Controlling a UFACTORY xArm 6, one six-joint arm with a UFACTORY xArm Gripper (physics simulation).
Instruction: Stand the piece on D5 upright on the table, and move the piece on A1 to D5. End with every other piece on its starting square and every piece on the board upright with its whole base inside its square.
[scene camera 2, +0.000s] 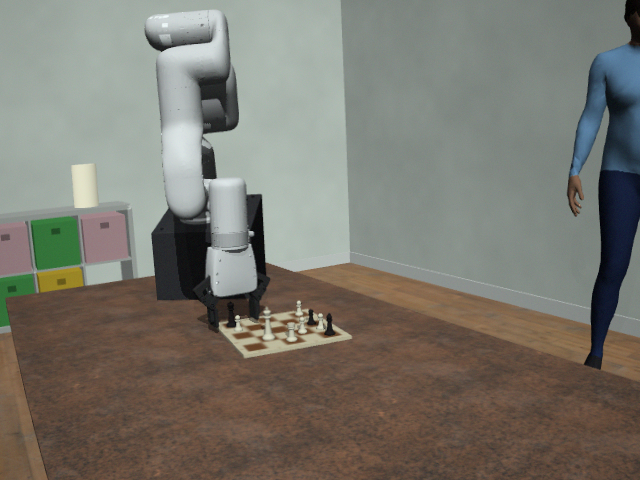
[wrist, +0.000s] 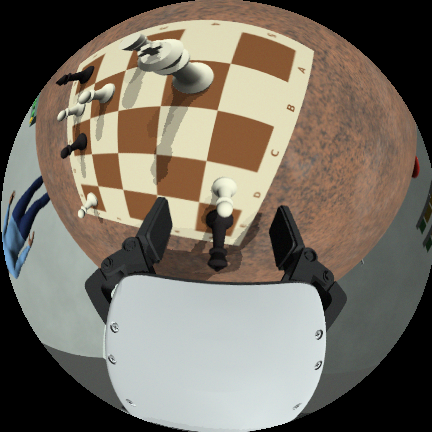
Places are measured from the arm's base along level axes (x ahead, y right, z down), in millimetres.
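Pixels of known places: gripper, fingertip midpoint: (scene camera 2: 234, 321) (wrist: 221, 214); arm's base, origin of the base link: (scene camera 2: 202, 215).
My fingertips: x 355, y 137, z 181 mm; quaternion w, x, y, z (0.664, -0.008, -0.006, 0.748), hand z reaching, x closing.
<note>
Ahead of a thing's pixels: the offset from my fingertips to its top centre. "spot": to the spot under its first point.
The D5 piece, a small white pawn {dx +17, dy +2, dz -18 mm} (scene camera 2: 237, 323) (wrist: 223, 189), stands upright on the board {spot: dx +149, dy +68, dz +14 mm} (scene camera 2: 247, 354) (wrist: 300, 75). The A1 piece, a black piece {dx +169, dy -113, dz -30 mm} (scene camera 2: 329, 326) (wrist: 84, 75), stands upright at the far corner from my gripper. My gripper (scene camera 2: 234, 324) (wrist: 221, 214) is open and empty, low at the board's E5 corner, with its fingers spread to either side of the pawn and the tall black piece on E5 in the wrist view. How high the fingertips are above the board is hard to tell.
The tall black piece {dx -18, dy -4, dz -40 mm} (scene camera 2: 230, 316) (wrist: 218, 237) on E5 stands close beside the pawn. A white king {dx +103, dy -12, dz -50 mm} (scene camera 2: 267, 326) (wrist: 192, 77) stands on B4 and a white rook {dx +143, dy -39, dz -20 mm} (scene camera 2: 291, 332) (wrist: 134, 43) on A3. Several pawns and another black piece {dx +91, dy -130, dz -18 mm} (scene camera 2: 311, 317) (wrist: 75, 145) stand toward column 1.
</note>
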